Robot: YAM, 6 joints.
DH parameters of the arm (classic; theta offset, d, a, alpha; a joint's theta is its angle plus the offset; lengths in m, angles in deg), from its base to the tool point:
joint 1: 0 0.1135 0.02 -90
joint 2: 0 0 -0.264 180
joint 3: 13.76 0 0.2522 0
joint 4: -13.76 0 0.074 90
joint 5: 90 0 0 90
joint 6: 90 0.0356 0 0
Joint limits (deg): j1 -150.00..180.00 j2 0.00..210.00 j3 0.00..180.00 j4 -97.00..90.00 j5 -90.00..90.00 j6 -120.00..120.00
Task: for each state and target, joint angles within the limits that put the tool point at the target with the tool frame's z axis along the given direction. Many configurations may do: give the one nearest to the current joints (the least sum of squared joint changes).
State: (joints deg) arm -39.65 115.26 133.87 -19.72 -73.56 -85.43
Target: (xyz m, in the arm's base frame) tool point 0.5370 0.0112 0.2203 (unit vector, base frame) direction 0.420 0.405 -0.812
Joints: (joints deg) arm -0.35 147.85 148.09 -63.03 -24.06 -85.43
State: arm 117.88 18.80 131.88 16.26 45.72 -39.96
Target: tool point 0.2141 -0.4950 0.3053 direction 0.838 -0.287 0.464
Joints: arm 110.81 0.11 135.89 4.88 42.95 -39.96
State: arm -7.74 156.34 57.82 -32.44 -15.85 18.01
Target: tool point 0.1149 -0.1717 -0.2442 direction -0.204 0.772 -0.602
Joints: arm -58.48 188.39 87.05 -40.45 -13.28 18.01
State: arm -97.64 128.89 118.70 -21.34 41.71 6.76
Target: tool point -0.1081 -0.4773 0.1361 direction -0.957 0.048 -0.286
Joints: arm -98.79 138.79 108.63 -40.80 72.39 6.76
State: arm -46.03 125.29 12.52 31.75 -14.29 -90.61
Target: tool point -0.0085 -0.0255 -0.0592 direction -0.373 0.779 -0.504
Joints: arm -84.87 161.43 20.03 -6.69 17.57 -90.61
